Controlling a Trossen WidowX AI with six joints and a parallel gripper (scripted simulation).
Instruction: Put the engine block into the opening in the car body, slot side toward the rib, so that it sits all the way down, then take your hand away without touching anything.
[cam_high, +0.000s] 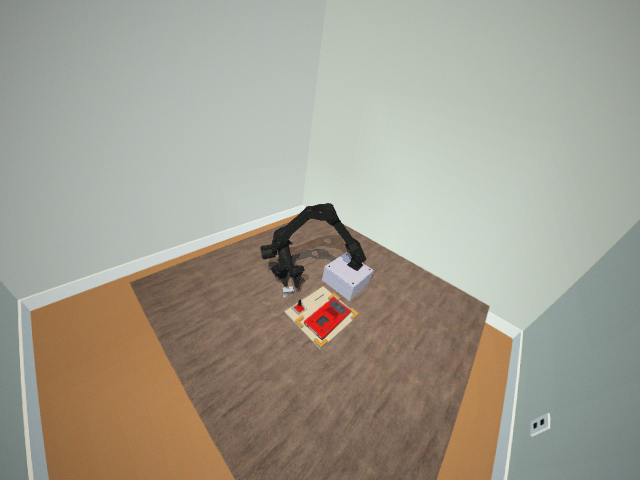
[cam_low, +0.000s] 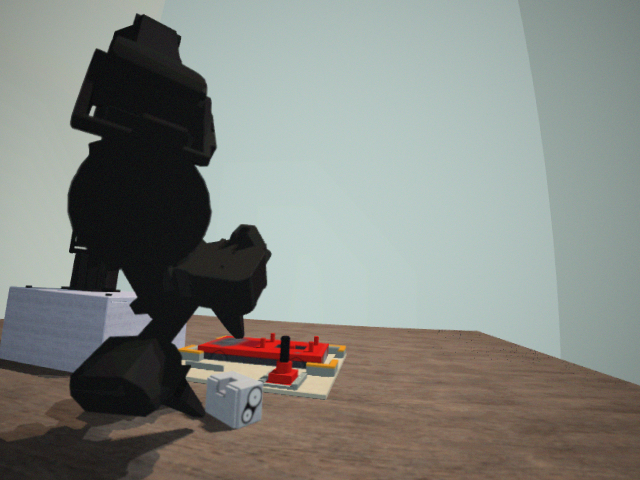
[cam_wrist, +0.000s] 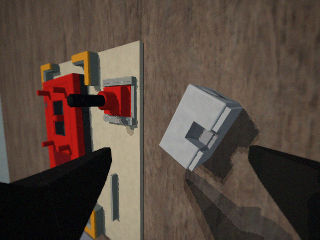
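My gripper tip is now 20 mm above the engine block, 10 mm to the left of it and 10 mm short of it. The rest, counted from my gripper tip: black post (90 mm to the left, 40 mm ahead).
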